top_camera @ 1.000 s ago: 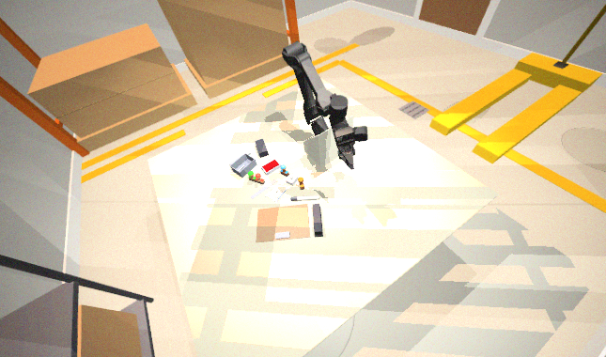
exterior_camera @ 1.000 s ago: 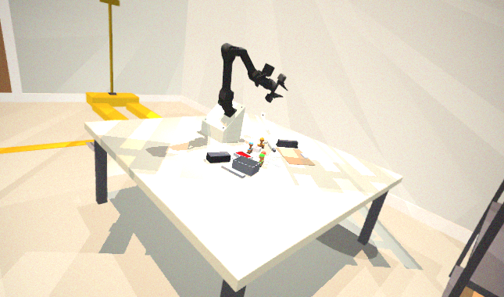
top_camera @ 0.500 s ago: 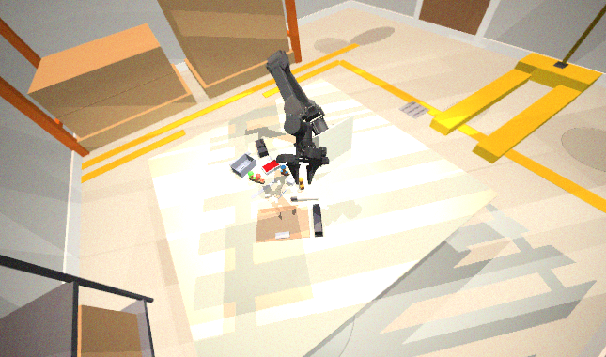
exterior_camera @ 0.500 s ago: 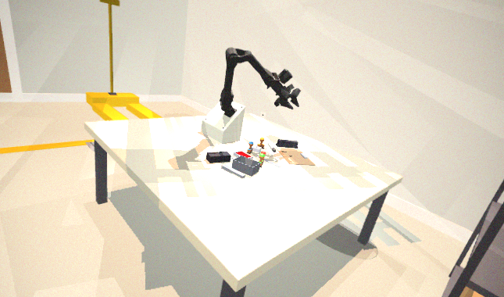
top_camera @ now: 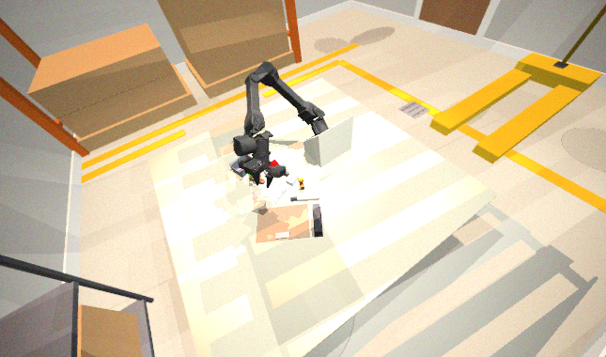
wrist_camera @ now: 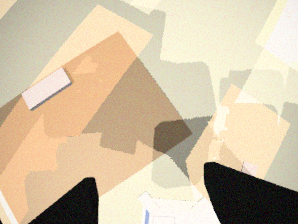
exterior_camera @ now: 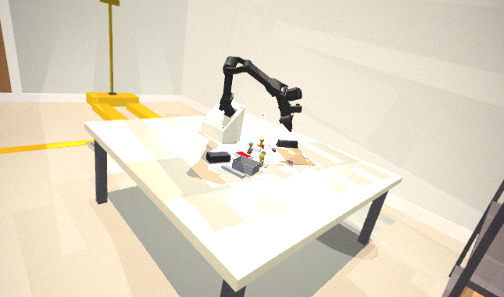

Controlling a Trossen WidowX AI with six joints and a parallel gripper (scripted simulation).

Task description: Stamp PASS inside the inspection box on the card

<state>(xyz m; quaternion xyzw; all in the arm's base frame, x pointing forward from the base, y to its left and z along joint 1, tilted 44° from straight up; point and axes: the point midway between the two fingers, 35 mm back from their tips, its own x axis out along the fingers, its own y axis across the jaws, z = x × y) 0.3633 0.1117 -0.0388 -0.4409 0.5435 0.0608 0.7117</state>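
The green stamp is 200 mm to the right of my gripper tip and 150 mm below it. Also, from my gripper tip: pen: 130 mm behind, 40 mm to the left, 160 mm below; then red stamp: 20 mm behind, 170 mm to the right, 150 mm below; then white card: 60 mm behind, 60 mm to the right, 170 mm below.
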